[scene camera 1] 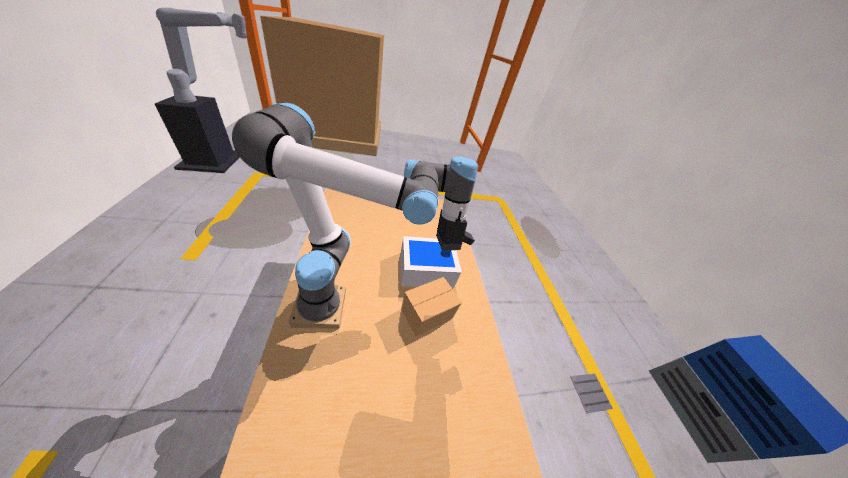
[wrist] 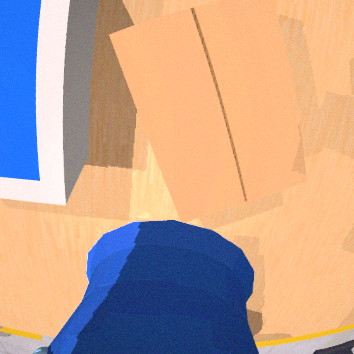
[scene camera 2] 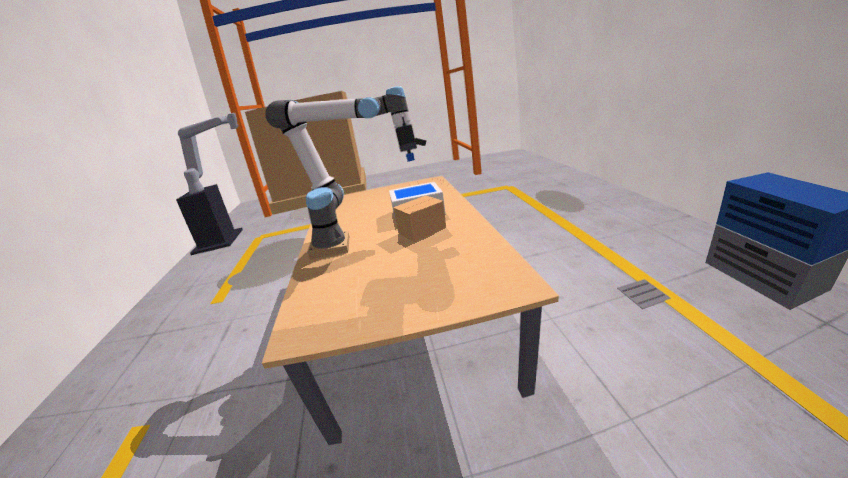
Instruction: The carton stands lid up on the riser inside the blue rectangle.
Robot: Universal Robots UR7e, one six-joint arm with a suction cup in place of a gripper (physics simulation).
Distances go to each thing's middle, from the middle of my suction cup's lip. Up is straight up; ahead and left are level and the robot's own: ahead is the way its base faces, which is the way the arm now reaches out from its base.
My suction cup is now 26 cm above the brown cardboard carton (scene camera 1: pixel 430 305), 6 cm to the left of it and 1 cm past it.
